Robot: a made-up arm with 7 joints.
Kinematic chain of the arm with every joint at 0, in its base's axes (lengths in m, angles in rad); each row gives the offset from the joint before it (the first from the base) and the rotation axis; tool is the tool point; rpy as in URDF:
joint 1: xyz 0 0 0.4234 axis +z
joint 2: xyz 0 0 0 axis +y
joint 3: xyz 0 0 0.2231 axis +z
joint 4: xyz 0.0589 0 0 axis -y
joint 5: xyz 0.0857 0 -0.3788 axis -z
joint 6: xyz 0 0 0 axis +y
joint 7: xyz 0.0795 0 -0.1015 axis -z
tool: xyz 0 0 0 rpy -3.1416 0 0
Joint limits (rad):
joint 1: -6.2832..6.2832
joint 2: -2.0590..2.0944
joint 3: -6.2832..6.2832
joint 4: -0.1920..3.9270
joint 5: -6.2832..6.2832
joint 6: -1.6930..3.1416
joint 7: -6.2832..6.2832
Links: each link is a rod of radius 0.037 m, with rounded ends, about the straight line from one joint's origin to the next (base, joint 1, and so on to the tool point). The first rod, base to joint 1, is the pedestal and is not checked.
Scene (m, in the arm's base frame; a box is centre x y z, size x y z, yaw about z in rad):
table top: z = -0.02
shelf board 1: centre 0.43 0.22 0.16 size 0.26 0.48 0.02 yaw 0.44
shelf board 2: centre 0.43 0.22 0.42 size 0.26 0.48 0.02 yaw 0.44
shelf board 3: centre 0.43 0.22 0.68 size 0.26 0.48 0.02 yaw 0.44
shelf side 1: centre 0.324 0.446 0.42 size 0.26 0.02 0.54 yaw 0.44
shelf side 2: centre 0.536 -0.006 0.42 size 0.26 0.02 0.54 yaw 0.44
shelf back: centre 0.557 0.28 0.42 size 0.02 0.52 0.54 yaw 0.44
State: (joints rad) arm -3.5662 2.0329 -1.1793 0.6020 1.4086 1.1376 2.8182
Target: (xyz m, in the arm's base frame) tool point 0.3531 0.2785 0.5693
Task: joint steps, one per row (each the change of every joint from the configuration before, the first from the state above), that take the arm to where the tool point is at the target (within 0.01 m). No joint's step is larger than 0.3 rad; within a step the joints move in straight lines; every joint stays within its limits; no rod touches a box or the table.
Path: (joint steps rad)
1: 0.1744 -0.1142 -0.0499 -0.1386 -0.1035 0.2566 0.0000
2: 0.1745 -0.1143 -0.0499 -0.1387 -0.1035 0.2567 0.0000
3: 0.1744 -0.1142 -0.0499 -0.1386 -0.1035 0.2566 0.0000
4: -0.0661 0.1347 -0.2857 0.0133 0.0056 -0.1184 0.0000
5: -0.0662 0.1348 -0.2858 0.0134 0.0056 -0.1185 0.0000
6: -0.0661 0.1347 -0.2858 0.0134 0.0056 -0.1185 0.0000
7: -0.2411 -0.0386 0.1006 0.1745 0.1038 -0.2318 0.0000
8: -0.2411 -0.0386 0.1007 0.1744 0.1038 -0.2317 0.0000
9: -0.2411 -0.0386 0.1007 0.1745 0.1038 -0.2317 0.0000

